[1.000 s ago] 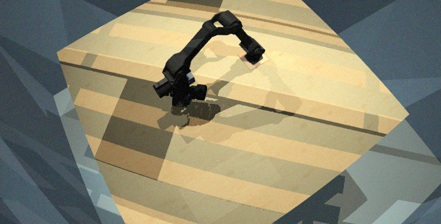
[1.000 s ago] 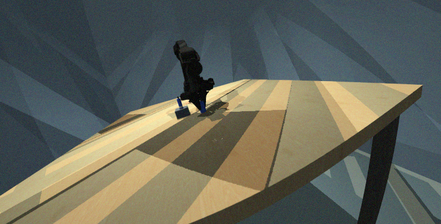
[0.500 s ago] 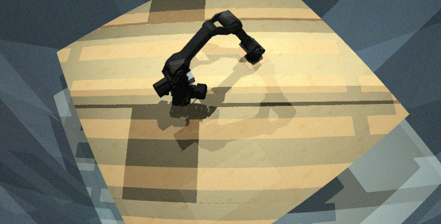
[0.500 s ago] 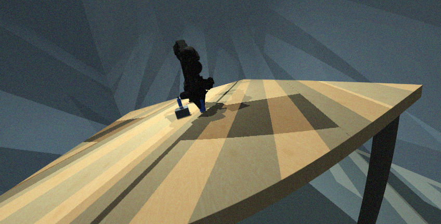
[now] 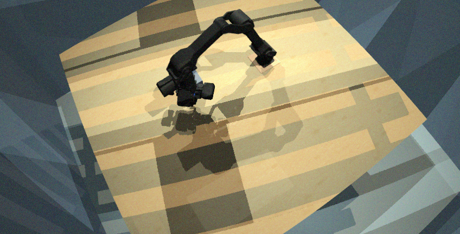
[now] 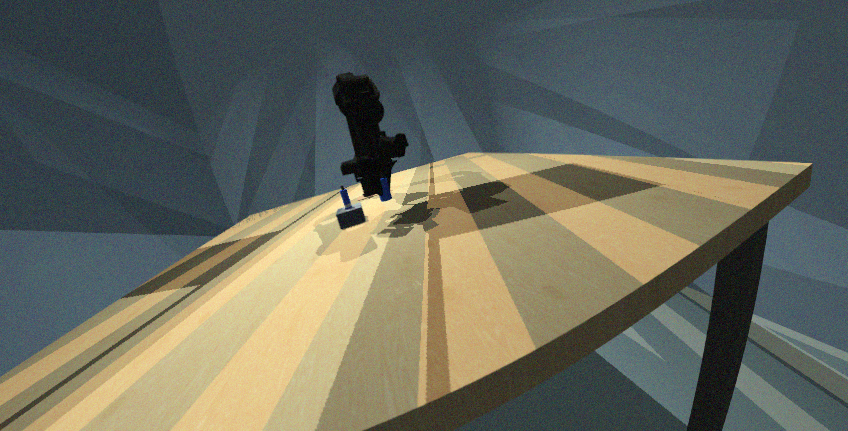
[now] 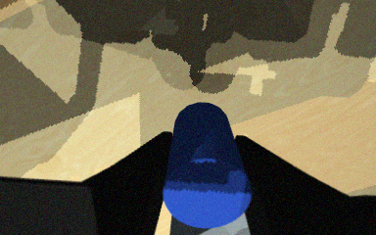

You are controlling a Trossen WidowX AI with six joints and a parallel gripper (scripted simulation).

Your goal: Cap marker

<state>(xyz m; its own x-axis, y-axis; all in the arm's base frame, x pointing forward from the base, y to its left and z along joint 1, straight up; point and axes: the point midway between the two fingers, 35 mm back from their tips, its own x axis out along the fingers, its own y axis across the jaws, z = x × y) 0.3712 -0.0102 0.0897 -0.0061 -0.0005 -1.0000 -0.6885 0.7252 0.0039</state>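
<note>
Right now the holder block is 90 mm to the right of my gripper tip, 60 mm behind it and 40 mm below it. The rest, counted from my gripper tip: blue cap: 10 mm above.
</note>
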